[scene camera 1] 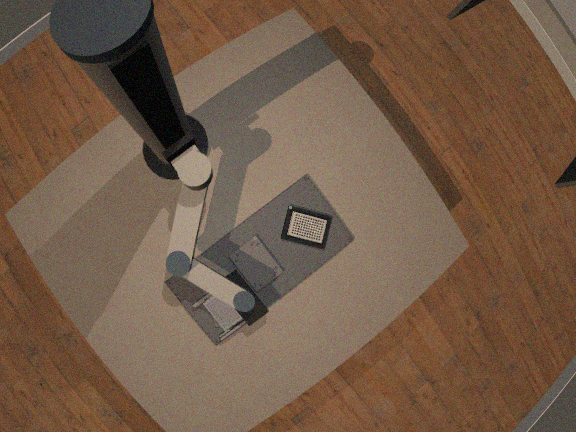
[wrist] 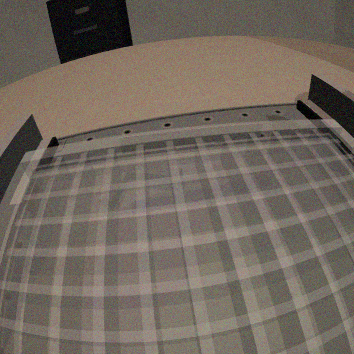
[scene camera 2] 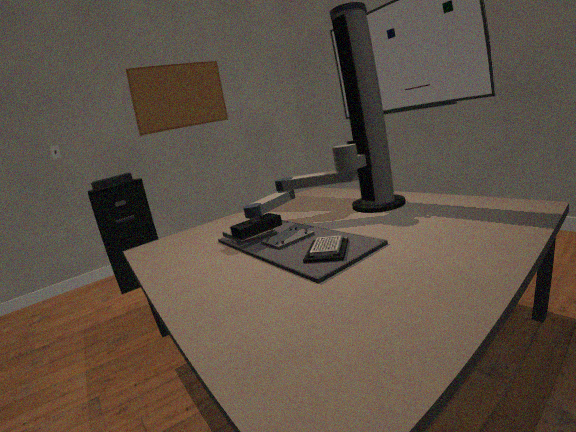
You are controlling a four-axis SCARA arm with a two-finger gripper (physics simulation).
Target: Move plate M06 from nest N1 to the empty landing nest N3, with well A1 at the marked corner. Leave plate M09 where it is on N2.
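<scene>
Clear gridded plate M06 (scene camera 1: pixel 223 311) (wrist: pixel 175 235) sits at nest N1, at the lower left of the deck in scene camera 1. My gripper (scene camera 1: pixel 218 315) (wrist: pixel 179 99) is down around it and shut on its two opposite sides. In scene camera 2 its black body hides the plate and fingertips. Empty grey nest N3 (scene camera 1: pixel 256 262) (scene camera 2: pixel 287 237) lies in the middle of the deck, partly in the arm's shadow. White-welled plate M09 (scene camera 1: pixel 307 226) (scene camera 2: pixel 327 244) rests on N2 in a dark frame. I cannot read well A1 on M06.
The grey deck board (scene camera 1: pixel 330 205) (scene camera 2: pixel 362 245) carries the nests on a beige table (scene camera 1: pixel 350 295) (scene camera 2: pixel 320 340). The arm's column (scene camera 1: pixel 135 85) (scene camera 2: pixel 367 110) stands behind the deck. A dark cabinet (scene camera 2: pixel 125 235) (wrist: pixel 92 30) stands beyond the table.
</scene>
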